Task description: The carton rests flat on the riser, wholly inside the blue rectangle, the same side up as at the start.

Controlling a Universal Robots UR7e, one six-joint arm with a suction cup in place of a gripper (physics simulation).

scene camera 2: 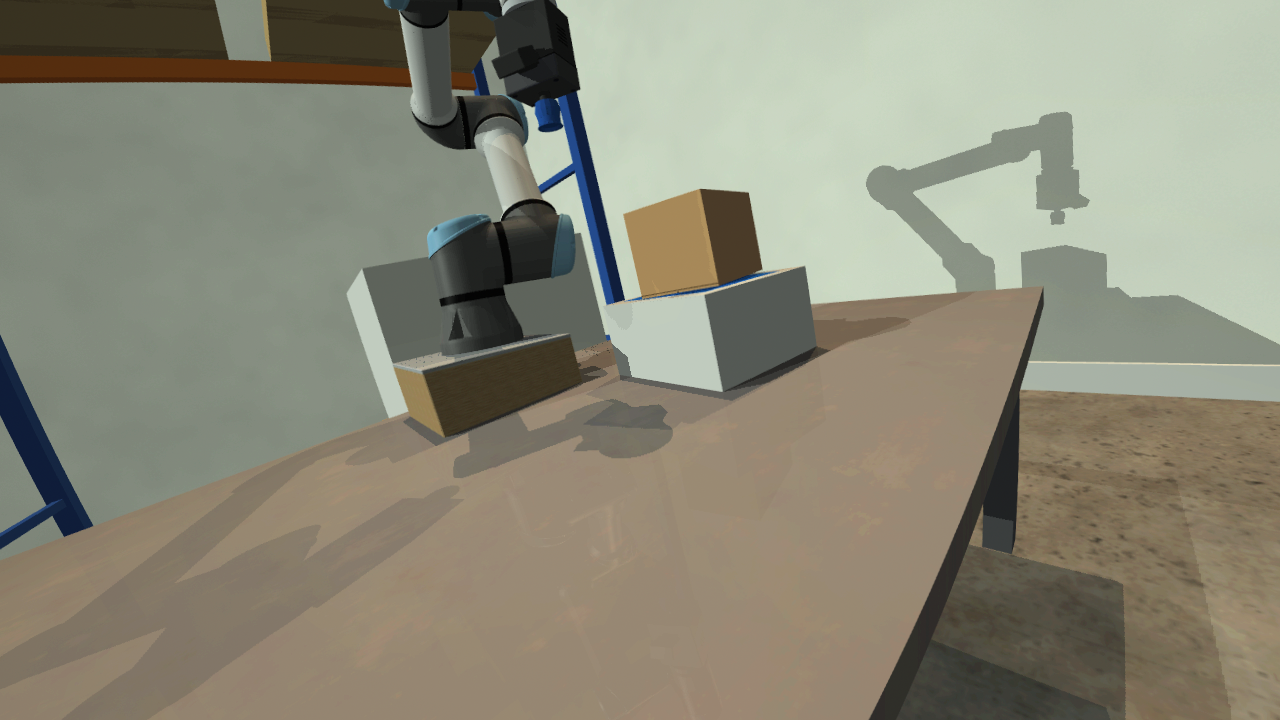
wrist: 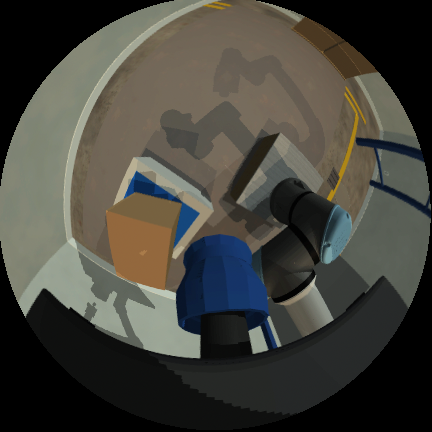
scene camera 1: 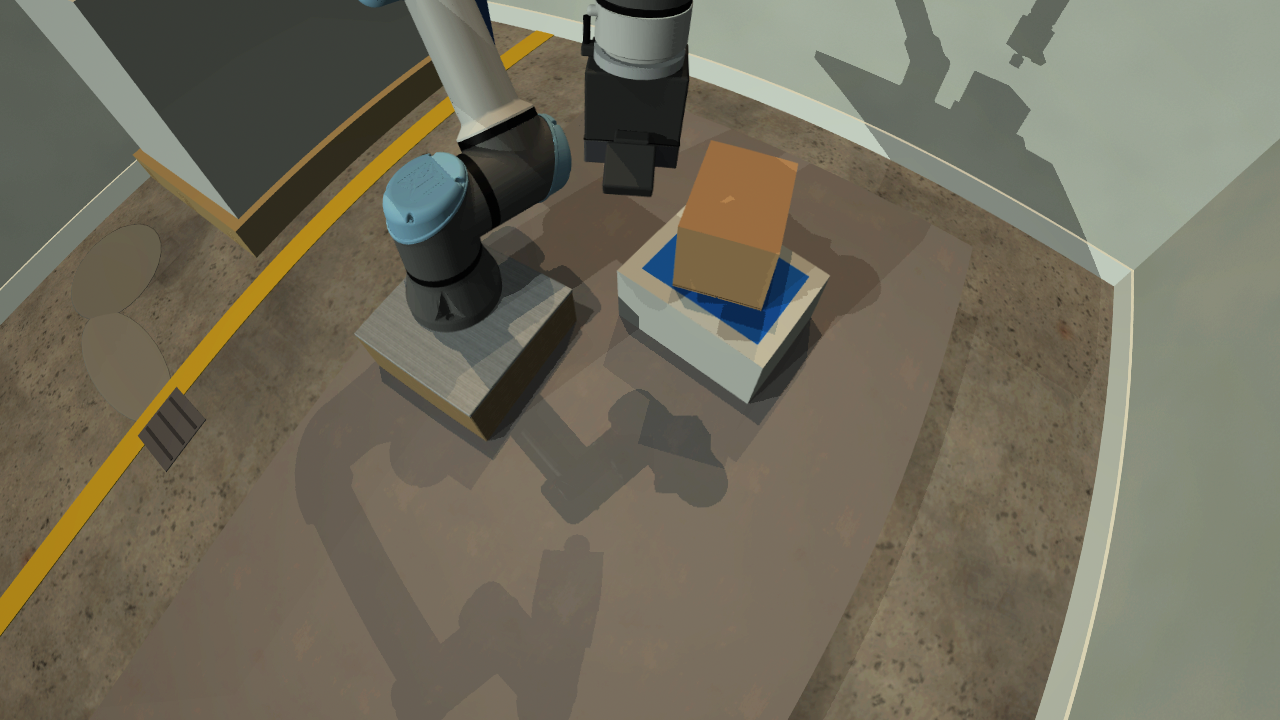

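Seen in the pictures: hand, its tool point: (scene camera 2: 550, 127) (wrist: 217, 263); arm's base, origin of its link: (scene camera 2: 483, 345) (wrist: 289, 200) (scene camera 1: 454, 290).
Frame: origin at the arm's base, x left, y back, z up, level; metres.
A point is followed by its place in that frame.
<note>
The orange-brown carton (scene camera 1: 735, 198) @[z 0.155, x 0.268, y -0.307 m] (scene camera 2: 673, 246) @[z 0.090, x 0.202, y -0.344 m] (wrist: 141, 246) @[z 0.155, x 0.248, y -0.307 m] stands upright on the white riser (scene camera 1: 702, 347) @[z -0.026, x 0.147, y -0.351 m] (scene camera 2: 662, 344) @[z -0.038, x 0.148, y -0.341 m] (wrist: 172, 181) @[z 0.012, x 0.149, y -0.322 m] and looks flat. Its visible lower edges lie over the blue rectangle (scene camera 1: 784, 293) @[z 0.025, x 0.267, y -0.412 m] (wrist: 188, 215) @[z 0.025, x 0.201, y -0.242 m], with blue showing in front of them and at the right in scene camera 1. Its far lower edges are hidden, so I cannot tell whether they lie inside the blue. My gripper, a blue suction cup (scene camera 2: 548, 116) (wrist: 219, 280), is open and holds nothing. It hangs apart from the carton, higher than its top and to its left in the scene views. The cup is hidden in scene camera 1.
The arm's base stands on a wood-sided block (scene camera 1: 528, 358) @[z -0.036, x -0.009, y -0.155 m] (scene camera 2: 501, 389) @[z -0.058, x -0.034, y -0.157 m] (wrist: 300, 155) @[z 0.008, x -0.133, y -0.067 m] left of the riser in scene camera 1. A large dark box (scene camera 1: 268, 98) stands farther left, beyond the yellow floor line (scene camera 1: 295, 279). A blue rack post (scene camera 2: 590, 197) rises behind the arm.
</note>
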